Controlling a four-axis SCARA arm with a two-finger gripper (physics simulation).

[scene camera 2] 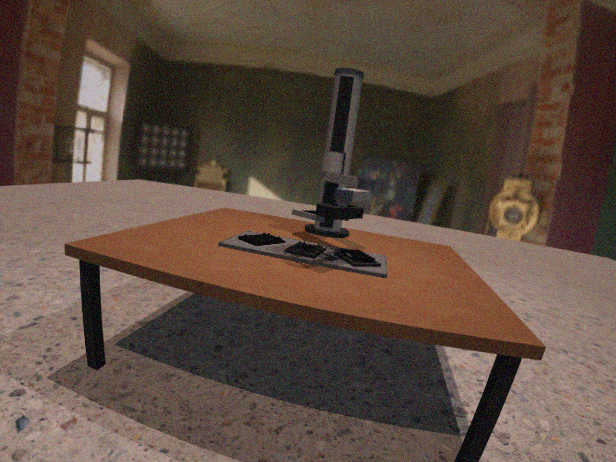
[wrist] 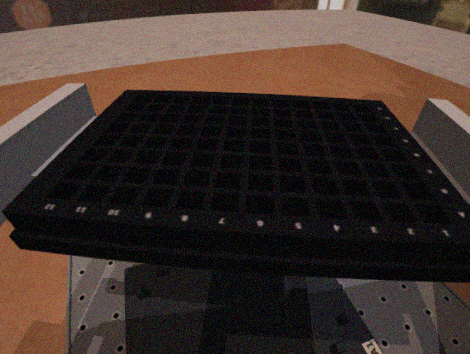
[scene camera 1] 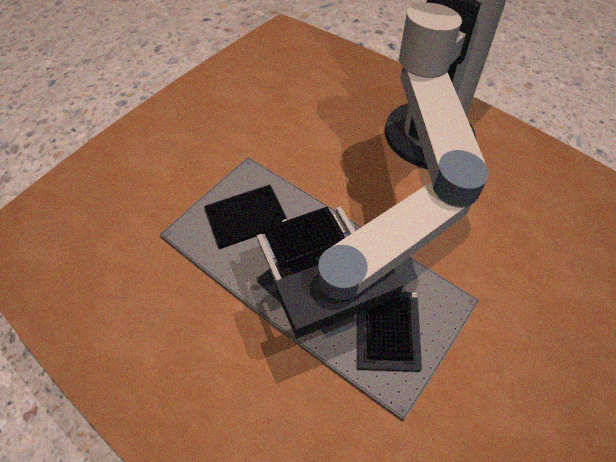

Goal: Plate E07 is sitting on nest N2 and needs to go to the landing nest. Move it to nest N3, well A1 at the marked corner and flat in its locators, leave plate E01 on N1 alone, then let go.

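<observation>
Plate E07 (scene camera 1: 306, 237) (wrist: 245, 160), a black many-well plate, is level between the two fingers of my gripper (scene camera 1: 309, 241) (wrist: 250, 109), which is shut on it. It hangs above the breadboard. Its marks 1 and A meet at the near right corner in the wrist view. Nest N3 (scene camera 1: 242, 217) (scene camera 2: 261, 239) is black and bears no plate; its right edge is partly covered by the held plate. Nest N2 (scene camera 1: 269, 281) (scene camera 2: 305, 249) is mostly hidden under the gripper body. Plate E01 (scene camera 1: 391, 327) sits on nest N1 (scene camera 1: 389, 365) (scene camera 2: 357, 257) at the right.
The grey perforated breadboard (scene camera 1: 447, 300) (scene camera 2: 380, 271) bears the three nests on the brown table (scene camera 1: 200, 390) (scene camera 2: 425, 300). An A1 tag (wrist: 371, 347) shows below the held plate. The arm's forearm (scene camera 1: 407, 227) reaches over the board from the column (scene camera 1: 485, 55) (scene camera 2: 345, 115).
</observation>
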